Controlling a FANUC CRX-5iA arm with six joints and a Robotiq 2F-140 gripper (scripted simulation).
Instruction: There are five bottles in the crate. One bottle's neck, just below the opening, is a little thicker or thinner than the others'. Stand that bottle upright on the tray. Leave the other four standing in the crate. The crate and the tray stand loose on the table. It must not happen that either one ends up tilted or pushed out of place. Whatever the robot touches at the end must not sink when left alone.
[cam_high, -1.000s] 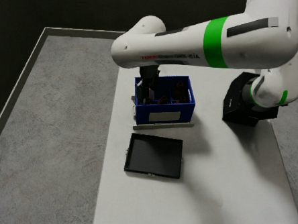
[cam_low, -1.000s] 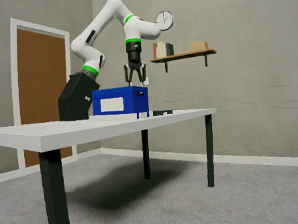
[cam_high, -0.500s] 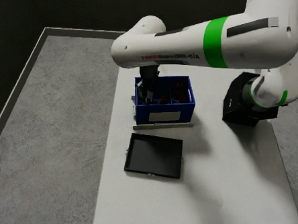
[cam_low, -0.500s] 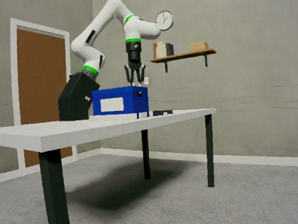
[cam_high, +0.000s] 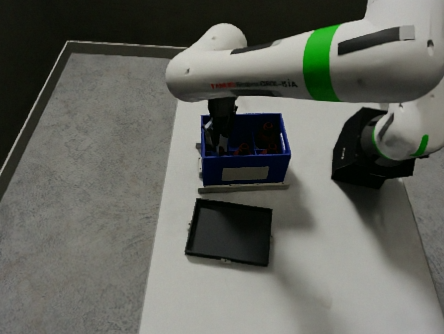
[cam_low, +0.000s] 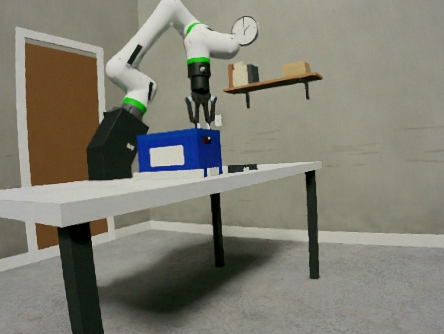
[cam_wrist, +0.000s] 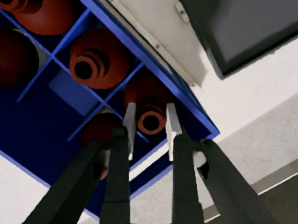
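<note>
Now: hand 9 cm above the crate, 8 cm past it and 5 cm to the left of it. The rest, counted from my hand: dark tray 21 cm to the left, 16 cm below, 4 cm behind.
</note>
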